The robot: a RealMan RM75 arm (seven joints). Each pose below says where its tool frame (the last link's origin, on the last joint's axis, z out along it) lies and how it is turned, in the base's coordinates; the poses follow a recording.
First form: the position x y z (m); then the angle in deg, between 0 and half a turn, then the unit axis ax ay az.
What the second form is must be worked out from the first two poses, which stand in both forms.
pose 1, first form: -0.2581, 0.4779, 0.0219, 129.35, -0.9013, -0.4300, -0.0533
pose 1, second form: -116.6, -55.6, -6.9, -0.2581, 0.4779, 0.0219
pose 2, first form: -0.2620, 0.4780, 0.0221, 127.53, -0.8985, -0.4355, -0.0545
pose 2, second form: -114.6, -55.5, -7.0, -0.2620, 0.4780, 0.0221
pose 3, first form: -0.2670, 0.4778, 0.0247, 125.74, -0.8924, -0.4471, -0.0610
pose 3, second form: -112.2, -56.2, -7.7, -0.2670, 0.4778, 0.0247
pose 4, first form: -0.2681, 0.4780, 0.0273, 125.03, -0.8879, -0.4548, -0.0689
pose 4, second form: -111.0, -56.9, -8.6, -0.2681, 0.4780, 0.0273
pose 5, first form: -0.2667, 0.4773, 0.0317, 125.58, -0.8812, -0.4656, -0.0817
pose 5, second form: -110.7, -58.5, -10.3, -0.2667, 0.4773, 0.0317
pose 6, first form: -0.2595, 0.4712, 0.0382, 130.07, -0.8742, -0.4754, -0.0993
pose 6, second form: -113.7, -61.8, -12.9, -0.2595, 0.4712, 0.0382
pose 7, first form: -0.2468, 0.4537, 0.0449, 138.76, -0.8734, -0.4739, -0.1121
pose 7, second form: -121.2, -65.8, -15.6, -0.2468, 0.4537, 0.0449
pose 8, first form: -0.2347, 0.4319, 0.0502, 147.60, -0.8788, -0.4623, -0.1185
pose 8, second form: -129.7, -68.2, -17.5, -0.2347, 0.4319, 0.0502
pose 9, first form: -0.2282, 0.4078, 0.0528, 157.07, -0.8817, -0.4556, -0.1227
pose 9, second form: -138.5, -71.6, -19.3, -0.2282, 0.4078, 0.0528
